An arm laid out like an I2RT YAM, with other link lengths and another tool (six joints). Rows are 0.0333 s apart.
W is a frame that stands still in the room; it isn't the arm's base.
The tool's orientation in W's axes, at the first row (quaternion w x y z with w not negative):
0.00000 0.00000 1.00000 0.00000
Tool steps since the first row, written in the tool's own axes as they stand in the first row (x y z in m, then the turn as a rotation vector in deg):
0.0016 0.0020 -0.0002 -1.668 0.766 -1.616
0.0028 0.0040 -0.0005 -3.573 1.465 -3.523
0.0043 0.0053 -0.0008 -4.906 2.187 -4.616
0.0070 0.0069 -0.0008 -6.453 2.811 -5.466
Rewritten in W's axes. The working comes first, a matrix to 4 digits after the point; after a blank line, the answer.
The tool's axes in the first row as the columns of a matrix, in W's axes (used below as rounded here):
-1.0000 0.0000 0.0000
0.0000 1.0000 0.0000
0.0000 0.0000 -1.0000

-0.0016 0.0020 0.0002 1.668 0.766 1.616
-0.0028 0.0040 0.0005 3.573 1.465 3.523
-0.0043 0.0053 0.0008 4.906 2.187 4.616
-0.0070 0.0069 0.0008 6.453 2.811 5.466

